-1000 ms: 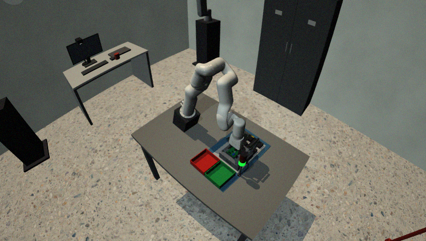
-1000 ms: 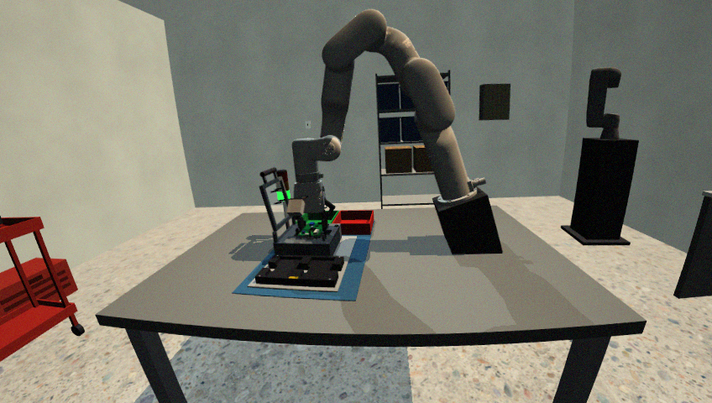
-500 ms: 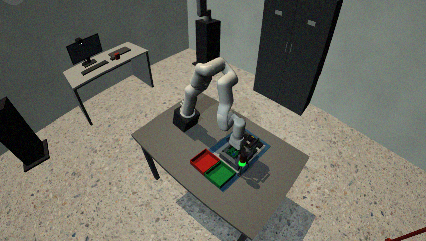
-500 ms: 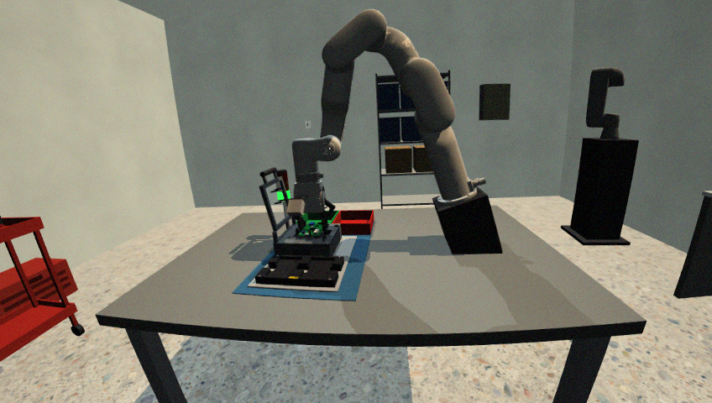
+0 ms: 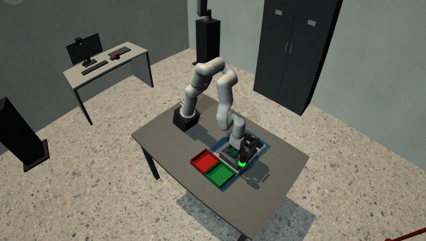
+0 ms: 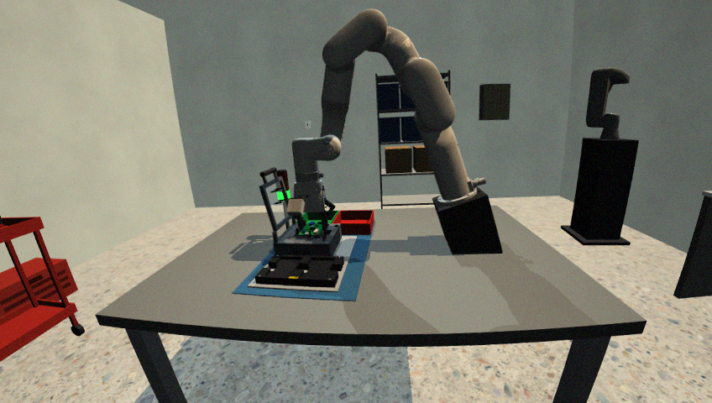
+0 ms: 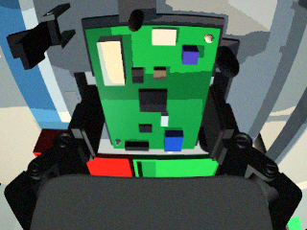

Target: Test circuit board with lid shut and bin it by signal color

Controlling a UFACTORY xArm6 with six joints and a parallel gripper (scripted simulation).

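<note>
The green circuit board lies 1 cm below my hand. From my hand the other things lie so: tester lid (12 cm ahead, 10 cm above, 1 cm to the left); tester plate (1 cm to the left, 1 cm below, 1 cm ahead); black latch hook (7 cm behind, 5 cm to the left).
</note>
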